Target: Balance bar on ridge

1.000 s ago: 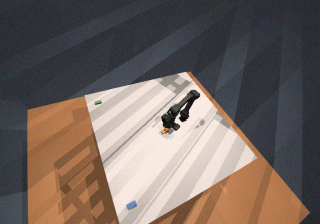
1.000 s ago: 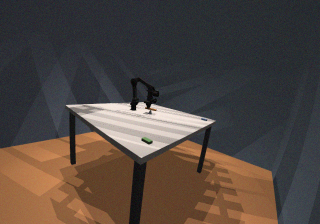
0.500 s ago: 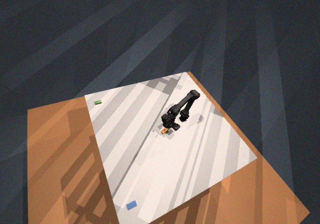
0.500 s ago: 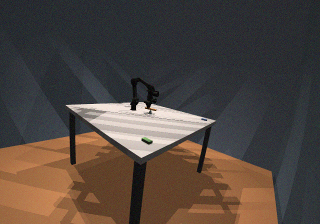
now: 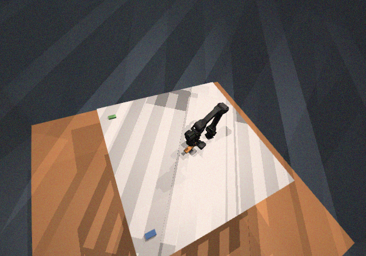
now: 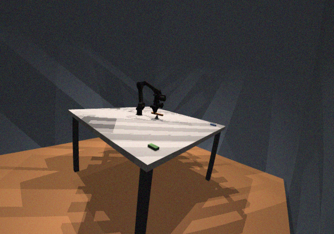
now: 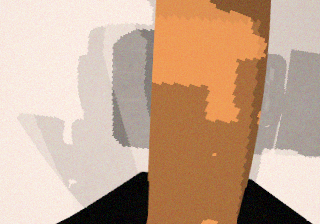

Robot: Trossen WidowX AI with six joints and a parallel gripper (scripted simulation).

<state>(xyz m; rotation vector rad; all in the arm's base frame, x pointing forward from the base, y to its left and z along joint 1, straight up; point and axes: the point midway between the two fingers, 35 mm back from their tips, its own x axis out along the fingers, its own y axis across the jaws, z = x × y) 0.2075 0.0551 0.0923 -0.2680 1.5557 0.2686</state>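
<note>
The orange bar lies 30 mm ahead of my gripper tip and 10 mm to the left of it. From my gripper tip the other things lie so: blue block 530 mm ahead, 440 mm to the left, 50 mm below; green block 560 mm to the right, 530 mm ahead, 50 mm below.
</note>
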